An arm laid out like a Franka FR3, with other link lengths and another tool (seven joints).
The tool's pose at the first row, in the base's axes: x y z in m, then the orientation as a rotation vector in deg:
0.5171 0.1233 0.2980 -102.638 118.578 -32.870
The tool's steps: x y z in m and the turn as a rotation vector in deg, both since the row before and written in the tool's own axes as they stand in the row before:
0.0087 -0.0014 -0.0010 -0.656 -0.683 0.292
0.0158 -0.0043 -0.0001 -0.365 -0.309 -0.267
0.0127 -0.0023 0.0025 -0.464 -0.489 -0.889
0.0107 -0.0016 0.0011 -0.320 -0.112 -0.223
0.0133 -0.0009 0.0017 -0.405 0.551 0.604
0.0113 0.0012 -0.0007 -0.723 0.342 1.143
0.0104 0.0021 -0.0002 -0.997 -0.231 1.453
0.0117 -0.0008 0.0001 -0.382 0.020 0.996
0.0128 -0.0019 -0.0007 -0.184 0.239 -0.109
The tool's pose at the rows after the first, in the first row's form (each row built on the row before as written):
0.5165 0.1146 0.2996 -102.618 118.776 -31.486
0.5179 0.0984 0.3017 -103.096 118.592 -30.904
0.5194 0.0854 0.3005 -104.310 117.853 -30.215
0.5200 0.0745 0.3002 -104.729 117.800 -29.862
0.5201 0.0611 0.2990 -104.334 118.900 -29.881
0.5173 0.0501 0.2990 -103.472 120.493 -29.242
0.5138 0.0401 0.2981 -102.320 122.112 -27.675
0.5126 0.0284 0.2981 -101.378 123.144 -27.069
0.5116 0.0155 0.2991 -101.633 123.331 -27.148

